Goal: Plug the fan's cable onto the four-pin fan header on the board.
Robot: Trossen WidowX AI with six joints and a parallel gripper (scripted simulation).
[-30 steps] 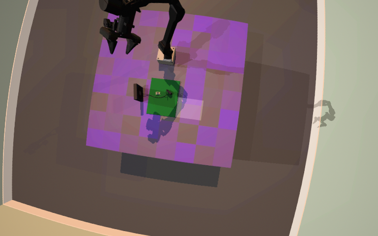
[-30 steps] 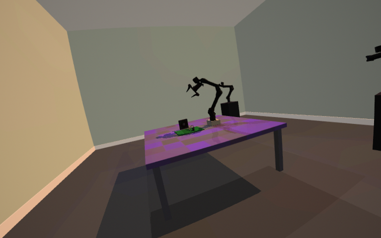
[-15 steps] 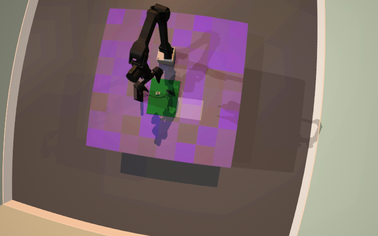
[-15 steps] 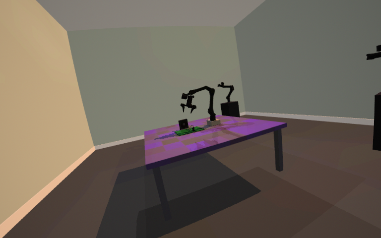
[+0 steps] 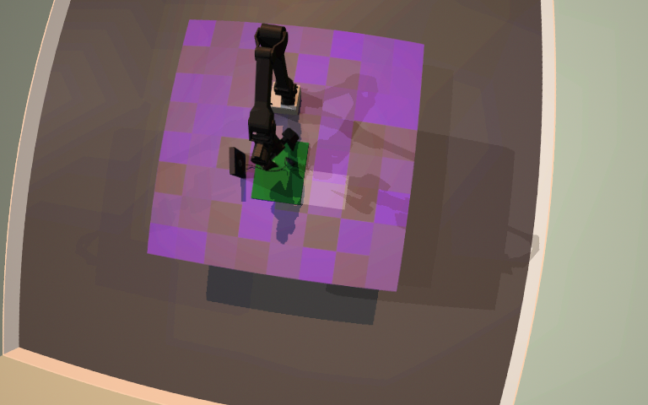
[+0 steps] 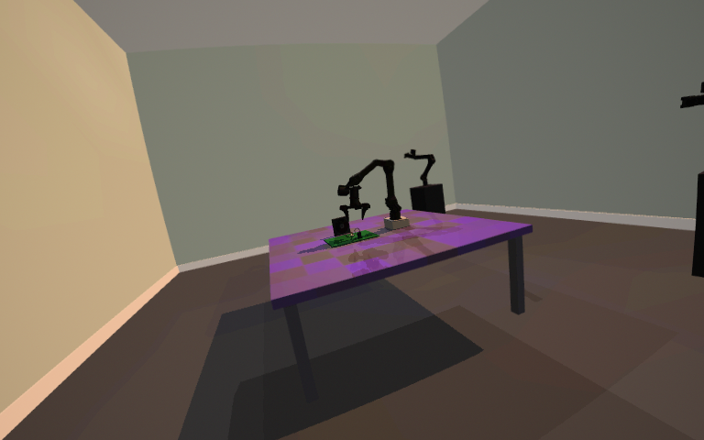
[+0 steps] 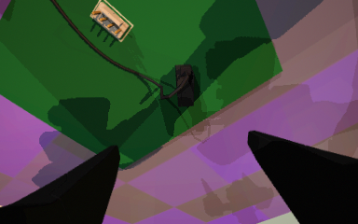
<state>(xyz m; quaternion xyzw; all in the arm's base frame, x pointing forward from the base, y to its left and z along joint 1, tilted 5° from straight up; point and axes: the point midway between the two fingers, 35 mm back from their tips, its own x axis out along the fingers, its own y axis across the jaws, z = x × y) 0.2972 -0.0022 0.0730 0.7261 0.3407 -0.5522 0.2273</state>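
My gripper tip is now 9 cm above the dark fan plug and 1 cm to the right of it. The rest, counted from my gripper tip: fan: 22 cm to the right, 5 cm below, 1 cm ahead; green board: 13 cm below, 5 cm to the right, 3 cm ahead; fan header: 11 cm below, 9 cm to the right.
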